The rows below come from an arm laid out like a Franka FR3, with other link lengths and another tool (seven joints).
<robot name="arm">
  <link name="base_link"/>
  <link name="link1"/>
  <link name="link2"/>
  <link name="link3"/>
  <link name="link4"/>
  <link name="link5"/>
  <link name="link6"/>
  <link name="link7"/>
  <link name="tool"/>
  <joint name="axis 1" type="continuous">
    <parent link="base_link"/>
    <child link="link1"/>
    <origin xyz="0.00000 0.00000 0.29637" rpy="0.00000 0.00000 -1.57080"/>
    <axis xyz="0 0 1"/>
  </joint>
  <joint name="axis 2" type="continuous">
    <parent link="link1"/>
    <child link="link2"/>
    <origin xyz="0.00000 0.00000 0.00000" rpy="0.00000 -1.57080 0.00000"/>
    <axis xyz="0 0 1"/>
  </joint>
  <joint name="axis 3" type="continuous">
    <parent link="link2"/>
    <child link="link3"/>
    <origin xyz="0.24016 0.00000 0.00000" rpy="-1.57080 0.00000 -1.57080"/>
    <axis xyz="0 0 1"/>
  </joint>
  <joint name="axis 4" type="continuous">
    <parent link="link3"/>
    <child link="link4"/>
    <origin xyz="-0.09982 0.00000 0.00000" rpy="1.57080 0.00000 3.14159"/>
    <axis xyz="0 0 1"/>
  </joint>
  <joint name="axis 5" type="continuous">
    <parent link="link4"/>
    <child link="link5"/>
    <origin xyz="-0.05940 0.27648 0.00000" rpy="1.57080 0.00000 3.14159"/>
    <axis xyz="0 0 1"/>
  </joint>
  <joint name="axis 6" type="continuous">
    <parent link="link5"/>
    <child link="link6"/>
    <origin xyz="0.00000 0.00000 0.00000" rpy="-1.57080 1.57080 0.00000"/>
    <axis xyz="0 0 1"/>
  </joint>
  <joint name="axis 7" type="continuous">
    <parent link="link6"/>
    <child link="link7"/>
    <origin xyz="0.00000 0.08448 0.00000" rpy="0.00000 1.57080 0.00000"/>
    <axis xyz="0 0 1"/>
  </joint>
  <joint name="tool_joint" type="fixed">
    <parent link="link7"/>
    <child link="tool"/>
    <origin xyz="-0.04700 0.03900 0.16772" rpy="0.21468 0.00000 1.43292"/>
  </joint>
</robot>
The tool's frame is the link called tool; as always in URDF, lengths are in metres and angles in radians. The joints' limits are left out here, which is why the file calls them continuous.
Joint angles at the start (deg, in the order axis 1, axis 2, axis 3, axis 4, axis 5, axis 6, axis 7):
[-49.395, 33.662, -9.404, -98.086, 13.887, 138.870, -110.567]
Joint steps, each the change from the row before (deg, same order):
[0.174, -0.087, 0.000, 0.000, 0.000, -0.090, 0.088]
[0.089, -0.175, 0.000, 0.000, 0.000, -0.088, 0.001]
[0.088, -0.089, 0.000, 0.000, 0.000, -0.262, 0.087]
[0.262, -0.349, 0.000, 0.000, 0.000, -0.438, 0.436]
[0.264, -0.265, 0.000, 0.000, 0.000, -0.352, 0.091]
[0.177, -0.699, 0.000, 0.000, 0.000, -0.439, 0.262]
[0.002, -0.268, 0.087, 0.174, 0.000, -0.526, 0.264]
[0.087, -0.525, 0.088, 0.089, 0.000, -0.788, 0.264]
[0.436, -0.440, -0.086, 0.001, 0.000, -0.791, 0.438]
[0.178, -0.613, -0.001, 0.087, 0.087, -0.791, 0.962]
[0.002, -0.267, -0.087, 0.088, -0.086, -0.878, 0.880]
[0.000, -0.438, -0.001, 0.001, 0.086, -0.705, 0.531]
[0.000, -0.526, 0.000, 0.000, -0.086, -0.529, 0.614]
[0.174, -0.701, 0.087, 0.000, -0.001, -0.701, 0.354]
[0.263, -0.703, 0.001, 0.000, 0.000, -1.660, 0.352]
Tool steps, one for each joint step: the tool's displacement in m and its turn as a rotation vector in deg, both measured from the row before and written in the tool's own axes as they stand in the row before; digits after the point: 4 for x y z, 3 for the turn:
[0.0018, 0.0005, -0.0007, -0.003, 0.034, -0.098]
[0.0010, 0.0004, -0.0017, -0.093, 0.002, -0.098]
[0.0012, -0.0001, -0.0003, 0.145, 0.118, -0.030]
[0.0028, 0.0006, -0.0027, 0.050, 0.213, 0.116]
[0.0031, 0.0004, -0.0019, 0.058, 0.115, -0.213]
[0.0021, 0.0008, -0.0064, -0.293, 0.116, 0.024]
[0.0012, 0.0004, -0.0028, 0.034, 0.230, 0.105]
[0.0025, 0.0001, -0.0042, 0.099, 0.321, -0.005]
[0.0043, 0.0000, -0.0027, 0.295, 0.299, -0.020]
[0.0021, 0.0005, -0.0053, 0.005, 0.473, 0.705]
[-0.0005, -0.0010, -0.0013, 0.476, 0.381, 0.789]
[0.0006, -0.0007, -0.0030, 0.182, 0.405, 0.481]
[0.0003, -0.0004, -0.0042, -0.011, 0.202, 0.481]
[0.0035, -0.0002, -0.0055, -0.038, 0.281, -0.008]
[0.0047, -0.0024, -0.0030, 0.852, 0.602, -0.103]

